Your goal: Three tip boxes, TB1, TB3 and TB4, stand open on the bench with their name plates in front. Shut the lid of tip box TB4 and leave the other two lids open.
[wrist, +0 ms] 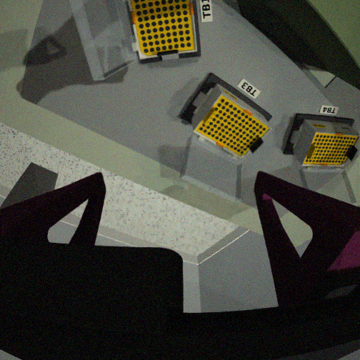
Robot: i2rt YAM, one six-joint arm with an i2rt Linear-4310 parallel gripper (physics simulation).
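Observation:
Tip box TB4 is at the right edge of the wrist view, with yellow, dotted tip rack showing; its clear lid stands open below it in the view, partly cut by the gripper finger. Its name plate is above it. Tip box TB3 is right of centre, its clear lid open, with its name plate beside it. Tip box TB1 is at the top, partly out of view, its clear lid open to the left, name plate at right. My gripper is open and empty, apart from all three boxes.
The boxes stand on a grey mat on a pale green bench top. A dark green object is at the top right. A speckled light strip lies beyond the bench edge, with a dark grey block at the left.

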